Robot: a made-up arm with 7 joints.
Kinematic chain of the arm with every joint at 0, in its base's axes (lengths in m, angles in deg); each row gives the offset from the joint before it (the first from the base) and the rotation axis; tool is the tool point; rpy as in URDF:
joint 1: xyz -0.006 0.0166 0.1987 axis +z
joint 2: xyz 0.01 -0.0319 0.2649 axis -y
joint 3: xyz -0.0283 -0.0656 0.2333 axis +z
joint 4: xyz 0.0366 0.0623 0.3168 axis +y
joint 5: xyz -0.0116 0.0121 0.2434 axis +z
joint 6: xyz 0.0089 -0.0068 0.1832 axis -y
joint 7: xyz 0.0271 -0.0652 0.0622 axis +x
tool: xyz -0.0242 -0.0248 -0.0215 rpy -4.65 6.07 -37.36
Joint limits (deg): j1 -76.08..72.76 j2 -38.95..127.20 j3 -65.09..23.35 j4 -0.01..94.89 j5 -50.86..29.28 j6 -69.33..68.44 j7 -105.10..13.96
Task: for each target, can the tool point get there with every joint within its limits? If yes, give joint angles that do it. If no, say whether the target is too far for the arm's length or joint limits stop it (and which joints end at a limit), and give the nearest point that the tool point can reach.
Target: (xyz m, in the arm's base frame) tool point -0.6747 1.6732 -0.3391
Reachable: no: too far | nearest point -0.4015 0.9149 0.0227 | short by 0.884 m
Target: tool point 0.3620 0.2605 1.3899
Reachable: yes | joints 42.97 -14.63 14.49 18.19 6.68 -6.86 -33.53
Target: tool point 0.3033 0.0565 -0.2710
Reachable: no: joint limits stop it (at a limit: joint 2, joint 4, joint 5, joint 7) | nearest point 0.6102 0.0961 0.4847 | short by 0.817 m
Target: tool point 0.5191 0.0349 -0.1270
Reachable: no: joint limits stop it (at a limit: joint 2, joint 4, joint 5, joint 7) | nearest point 0.6360 0.0390 0.4783 | short by 0.617 m
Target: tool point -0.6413 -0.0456 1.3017
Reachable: yes | joints -20.02 42.69 -50.23 34.86 -38.52 28.93 -73.91
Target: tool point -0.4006 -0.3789 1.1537
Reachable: yes | joints 40.07 71.20 8.29 68.15 -9.14 3.74 -77.84
